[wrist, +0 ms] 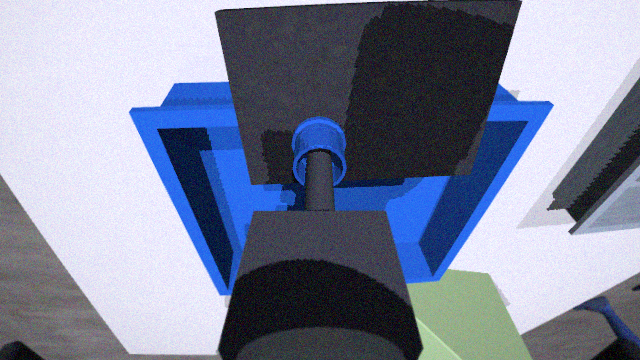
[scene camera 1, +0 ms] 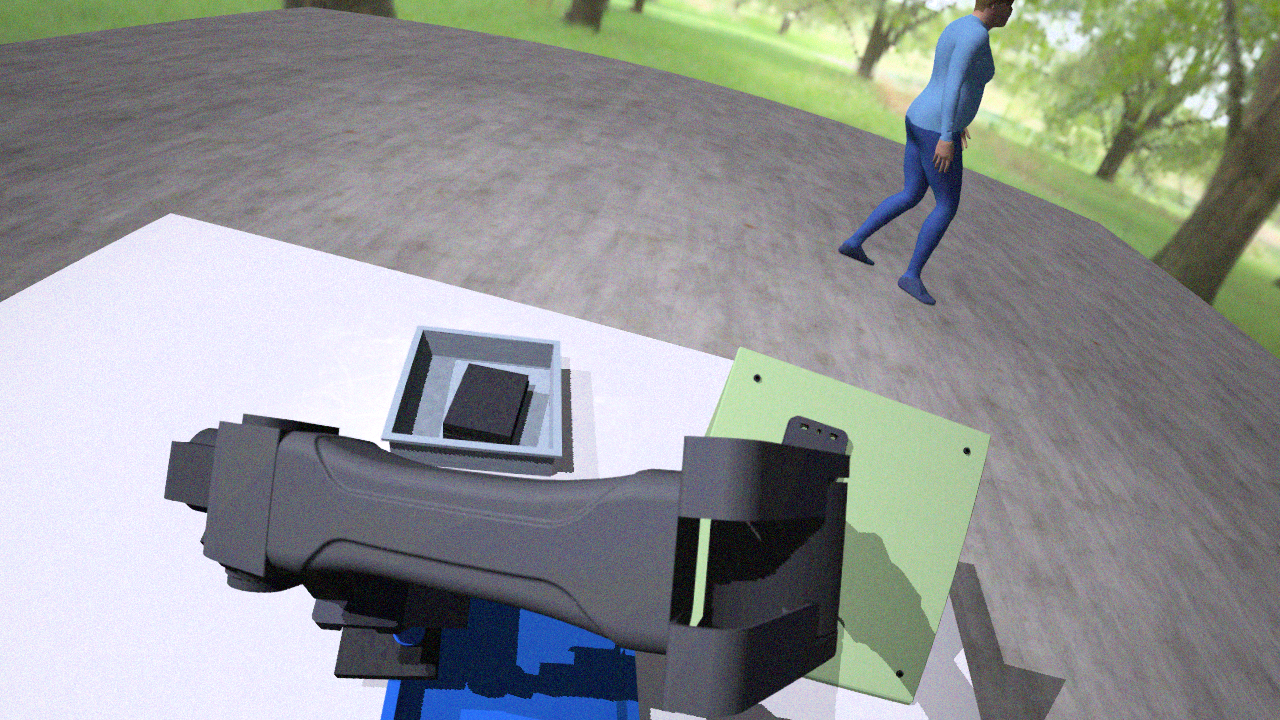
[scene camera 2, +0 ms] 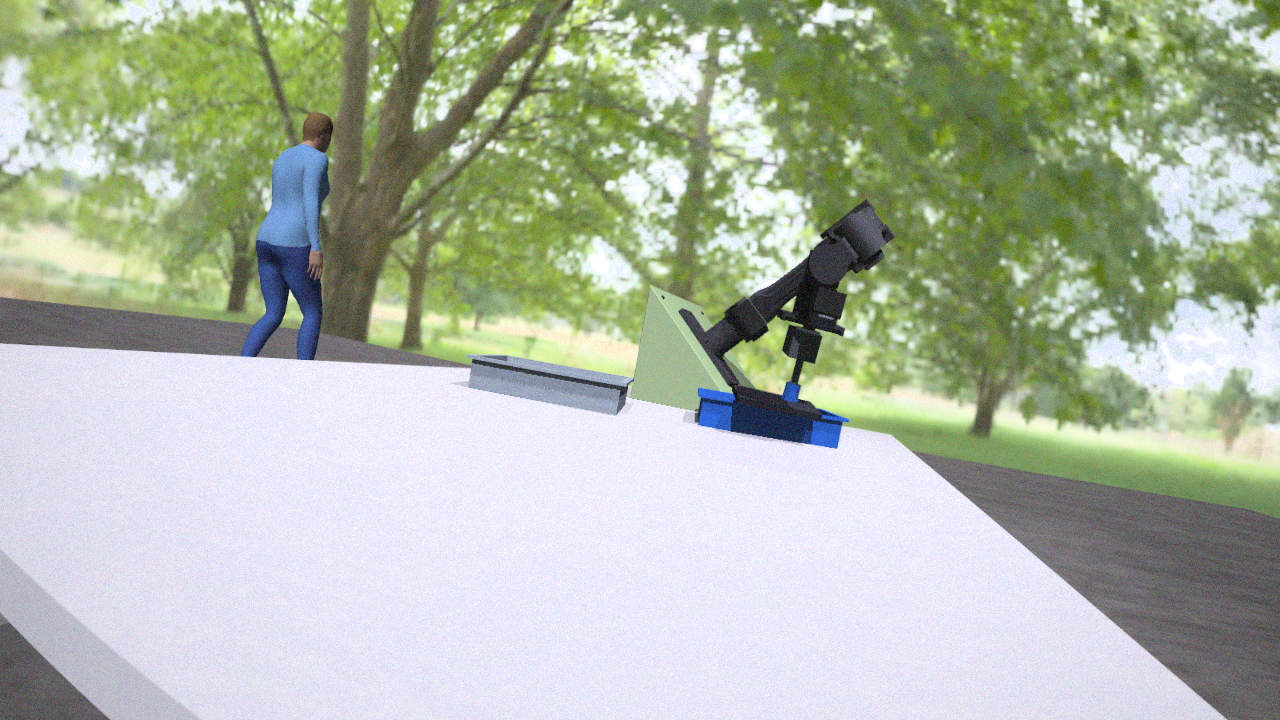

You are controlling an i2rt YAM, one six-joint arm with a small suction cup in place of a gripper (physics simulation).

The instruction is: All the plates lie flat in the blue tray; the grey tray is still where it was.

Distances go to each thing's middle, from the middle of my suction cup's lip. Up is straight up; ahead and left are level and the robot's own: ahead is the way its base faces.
The blue tray (scene camera 1: 507,656) lies 9 cm behind my suction cup, 5 cm to the right of it and 5 cm below it. Round my suction cup: grey tray (scene camera 1: 437,359): 37 cm to the right, 10 cm ahead, 5 cm below.
